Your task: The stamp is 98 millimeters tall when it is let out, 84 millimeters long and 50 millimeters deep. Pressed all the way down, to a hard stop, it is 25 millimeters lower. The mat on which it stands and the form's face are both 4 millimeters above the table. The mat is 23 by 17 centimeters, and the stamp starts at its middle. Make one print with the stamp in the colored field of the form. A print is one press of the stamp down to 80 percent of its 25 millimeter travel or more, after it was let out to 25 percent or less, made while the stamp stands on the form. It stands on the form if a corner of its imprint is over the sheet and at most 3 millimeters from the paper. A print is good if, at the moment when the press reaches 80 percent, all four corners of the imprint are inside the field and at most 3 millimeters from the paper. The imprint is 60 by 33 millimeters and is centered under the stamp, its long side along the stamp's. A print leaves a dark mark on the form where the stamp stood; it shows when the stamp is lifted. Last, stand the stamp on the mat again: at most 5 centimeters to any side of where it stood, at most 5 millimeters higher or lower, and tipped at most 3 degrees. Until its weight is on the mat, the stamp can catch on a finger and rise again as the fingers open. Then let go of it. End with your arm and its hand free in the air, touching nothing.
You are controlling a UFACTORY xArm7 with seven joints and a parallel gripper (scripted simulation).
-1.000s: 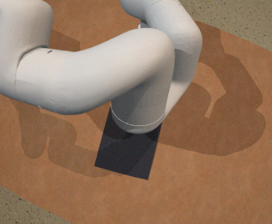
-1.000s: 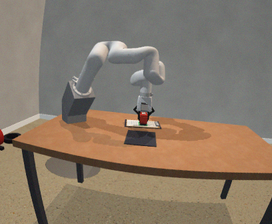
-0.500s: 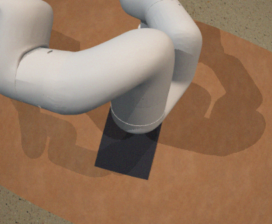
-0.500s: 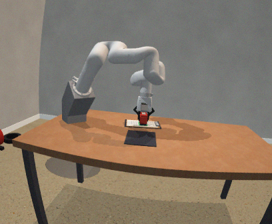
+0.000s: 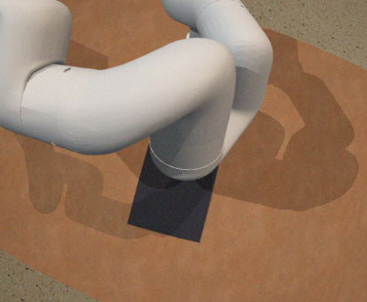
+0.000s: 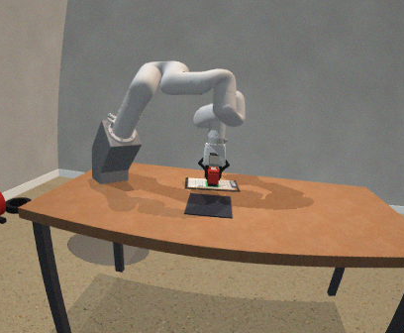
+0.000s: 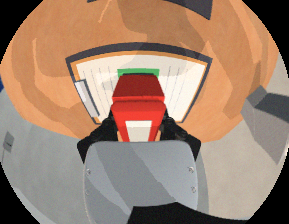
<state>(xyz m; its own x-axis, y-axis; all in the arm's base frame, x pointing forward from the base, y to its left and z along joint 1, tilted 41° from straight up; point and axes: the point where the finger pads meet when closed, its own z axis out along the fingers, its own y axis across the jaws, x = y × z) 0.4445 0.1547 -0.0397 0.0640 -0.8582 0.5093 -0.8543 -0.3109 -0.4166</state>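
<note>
Right now the red stamp is right at my hand. Also, from my hand: form: 10 mm ahead, 10 mm to the left, 40 mm below; then dark mat: 10 mm behind, 270 mm to the right, 40 mm below.
</note>
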